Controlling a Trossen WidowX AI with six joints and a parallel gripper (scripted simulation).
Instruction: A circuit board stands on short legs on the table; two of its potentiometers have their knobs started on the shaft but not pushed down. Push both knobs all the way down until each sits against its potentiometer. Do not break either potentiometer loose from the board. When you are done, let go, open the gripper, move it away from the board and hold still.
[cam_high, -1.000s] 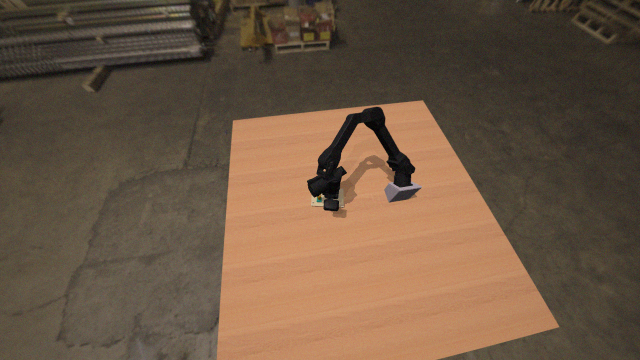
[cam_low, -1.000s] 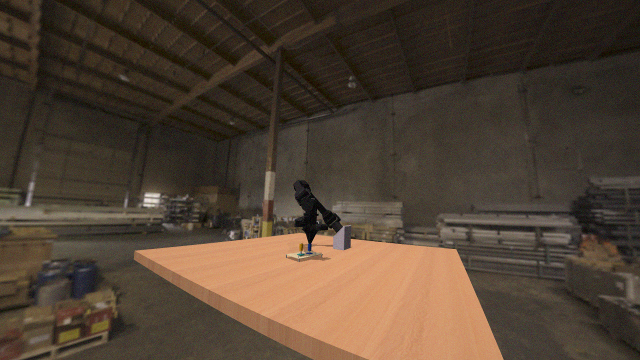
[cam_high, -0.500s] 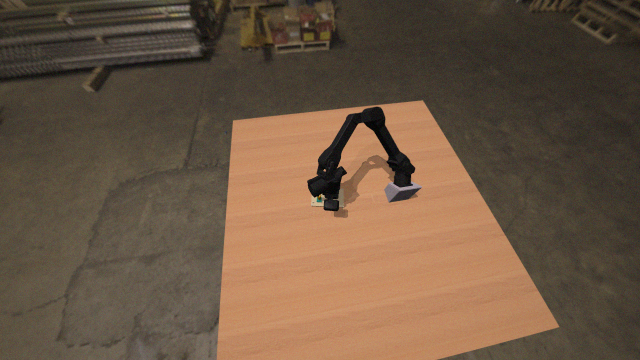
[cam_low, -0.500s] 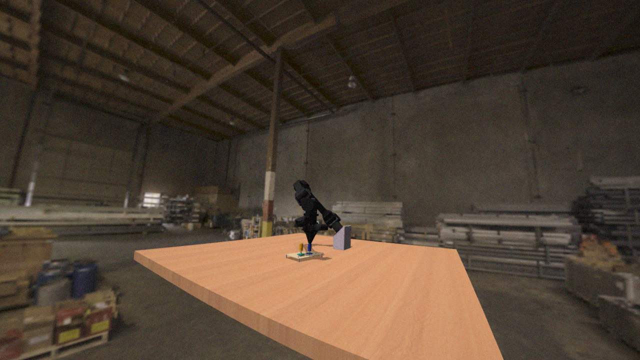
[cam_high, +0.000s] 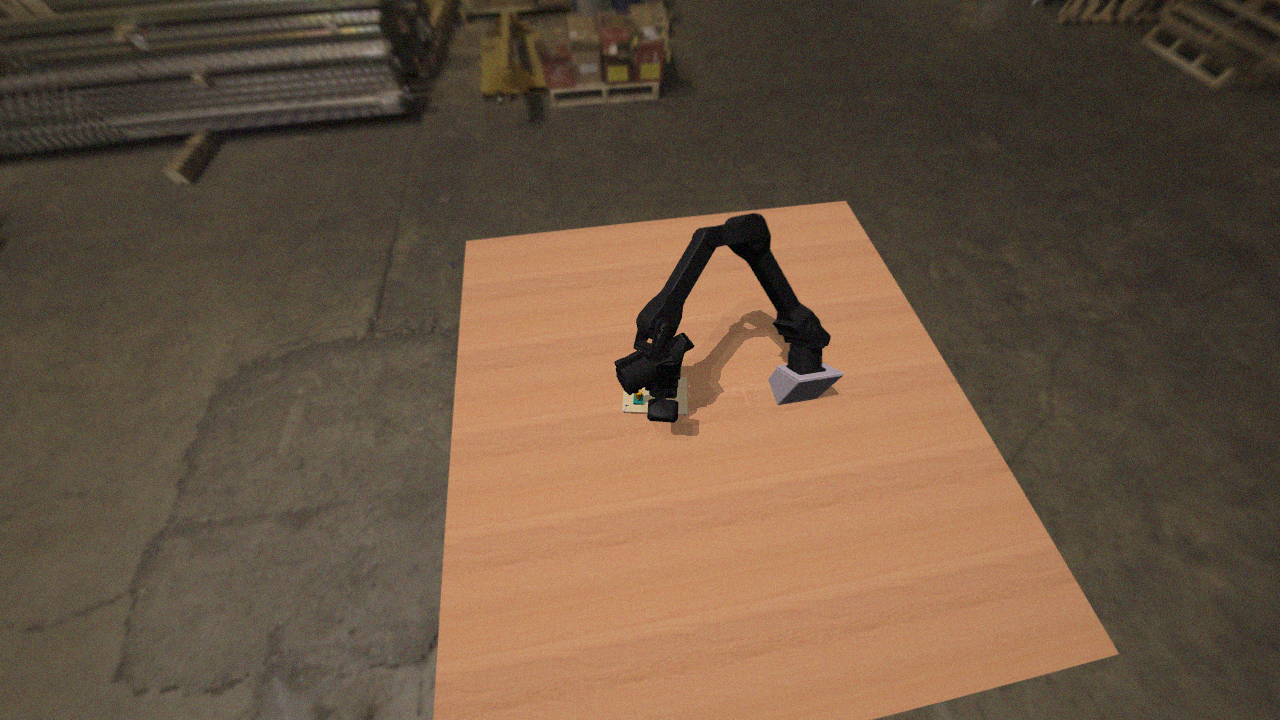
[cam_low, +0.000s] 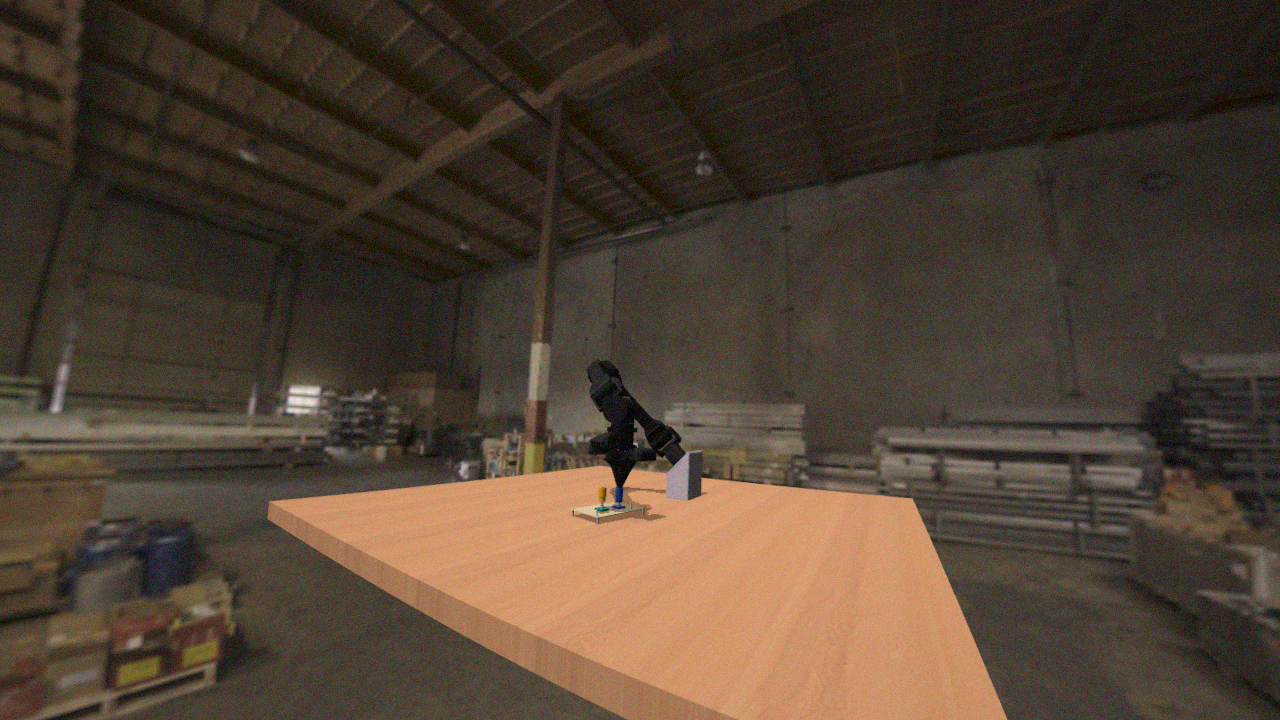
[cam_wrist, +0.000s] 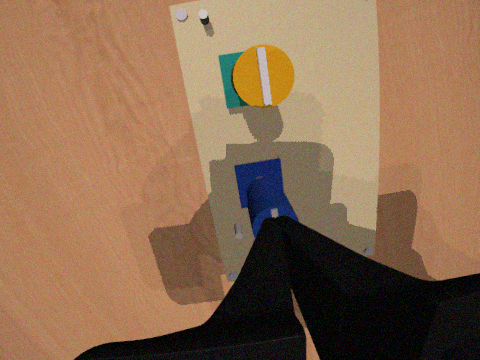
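Now: gripper tip 10 mm above the blue knob. From my gripper tip the other things lie so: orange knob (50 mm ahead, 10 mm to the right, 10 mm below).
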